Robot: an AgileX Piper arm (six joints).
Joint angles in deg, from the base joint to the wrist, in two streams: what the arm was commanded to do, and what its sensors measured. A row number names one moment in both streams.
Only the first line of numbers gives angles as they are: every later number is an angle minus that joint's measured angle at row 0.
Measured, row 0:
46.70, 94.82, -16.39, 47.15, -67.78, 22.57
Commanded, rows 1 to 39:
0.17, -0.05, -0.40, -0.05, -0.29, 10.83
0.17, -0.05, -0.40, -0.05, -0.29, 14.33
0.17, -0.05, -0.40, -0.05, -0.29, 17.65
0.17, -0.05, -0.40, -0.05, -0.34, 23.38
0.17, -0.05, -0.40, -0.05, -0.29, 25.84
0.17, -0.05, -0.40, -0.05, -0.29, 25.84
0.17, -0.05, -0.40, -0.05, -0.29, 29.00
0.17, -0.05, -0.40, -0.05, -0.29, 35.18
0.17, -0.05, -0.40, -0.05, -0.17, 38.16
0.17, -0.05, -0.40, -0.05, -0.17, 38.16
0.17, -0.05, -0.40, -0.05, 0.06, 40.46
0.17, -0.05, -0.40, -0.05, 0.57, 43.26
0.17, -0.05, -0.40, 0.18, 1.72, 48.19
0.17, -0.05, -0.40, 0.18, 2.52, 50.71
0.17, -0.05, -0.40, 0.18, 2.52, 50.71
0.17, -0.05, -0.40, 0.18, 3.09, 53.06
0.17, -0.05, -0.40, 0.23, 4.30, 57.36
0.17, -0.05, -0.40, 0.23, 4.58, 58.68
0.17, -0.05, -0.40, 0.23, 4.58, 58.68
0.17, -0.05, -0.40, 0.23, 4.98, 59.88
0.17, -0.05, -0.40, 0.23, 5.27, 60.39
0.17, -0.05, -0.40, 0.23, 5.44, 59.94
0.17, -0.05, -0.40, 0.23, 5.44, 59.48
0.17, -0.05, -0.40, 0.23, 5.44, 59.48
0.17, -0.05, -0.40, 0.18, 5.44, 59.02
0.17, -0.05, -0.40, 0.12, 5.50, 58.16
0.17, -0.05, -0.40, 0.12, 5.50, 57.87
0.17, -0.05, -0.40, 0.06, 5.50, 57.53
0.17, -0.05, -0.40, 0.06, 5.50, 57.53
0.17, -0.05, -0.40, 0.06, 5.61, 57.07
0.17, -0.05, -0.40, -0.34, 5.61, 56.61
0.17, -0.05, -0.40, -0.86, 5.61, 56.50
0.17, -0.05, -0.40, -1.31, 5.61, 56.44
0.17, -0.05, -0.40, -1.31, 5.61, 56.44
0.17, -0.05, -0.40, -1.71, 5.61, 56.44
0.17, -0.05, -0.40, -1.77, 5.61, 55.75
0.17, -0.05, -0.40, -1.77, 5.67, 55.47
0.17, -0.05, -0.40, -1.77, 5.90, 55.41
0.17, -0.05, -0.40, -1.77, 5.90, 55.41
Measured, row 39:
0.00, 0.00, 0.00, -0.86, 5.04, 56.84
